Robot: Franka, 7 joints.
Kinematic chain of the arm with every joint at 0, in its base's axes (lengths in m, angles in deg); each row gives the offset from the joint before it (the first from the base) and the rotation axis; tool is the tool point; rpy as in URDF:
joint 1: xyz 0 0 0.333 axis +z
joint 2: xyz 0 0 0 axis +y
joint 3: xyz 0 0 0.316 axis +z
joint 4: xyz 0.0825 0 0 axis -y
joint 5: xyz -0.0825 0 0.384 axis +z
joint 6: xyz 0 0 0 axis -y
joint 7: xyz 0.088 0 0 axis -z
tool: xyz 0 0 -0.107 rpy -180 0 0
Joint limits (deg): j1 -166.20..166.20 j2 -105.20..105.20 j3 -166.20..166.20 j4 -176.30..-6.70 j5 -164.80..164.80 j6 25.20..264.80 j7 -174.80..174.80
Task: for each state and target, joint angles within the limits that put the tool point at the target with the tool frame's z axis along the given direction. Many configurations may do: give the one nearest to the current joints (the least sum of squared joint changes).
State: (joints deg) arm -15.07 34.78 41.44 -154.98 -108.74 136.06 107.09
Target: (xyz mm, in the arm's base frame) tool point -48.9 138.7 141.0 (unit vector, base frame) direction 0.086 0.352 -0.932
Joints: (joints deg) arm 20.45 -5.01 86.85 -176.30 -156.81 164.59 107.09
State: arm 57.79 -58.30 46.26 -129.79 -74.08 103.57 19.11
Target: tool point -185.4 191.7 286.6 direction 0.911 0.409 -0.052
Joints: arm 87.61 -34.39 72.17 -163.22 -36.71 93.85 19.11
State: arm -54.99 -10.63 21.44 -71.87 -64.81 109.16 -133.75
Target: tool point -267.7 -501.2 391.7 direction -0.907 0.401 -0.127
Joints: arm -92.24 12.12 -16.23 -115.70 -78.06 91.92 -133.75
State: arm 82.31 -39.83 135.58 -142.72 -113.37 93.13 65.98
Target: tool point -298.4 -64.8 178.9 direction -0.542 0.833 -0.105
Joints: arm 79.75 -9.49 132.04 -162.98 -88.42 103.00 65.98
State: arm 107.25 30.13 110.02 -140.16 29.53 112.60 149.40
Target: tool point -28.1 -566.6 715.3 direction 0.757 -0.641 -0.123
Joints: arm 137.85 10.29 131.64 -98.75 74.62 130.36 149.40
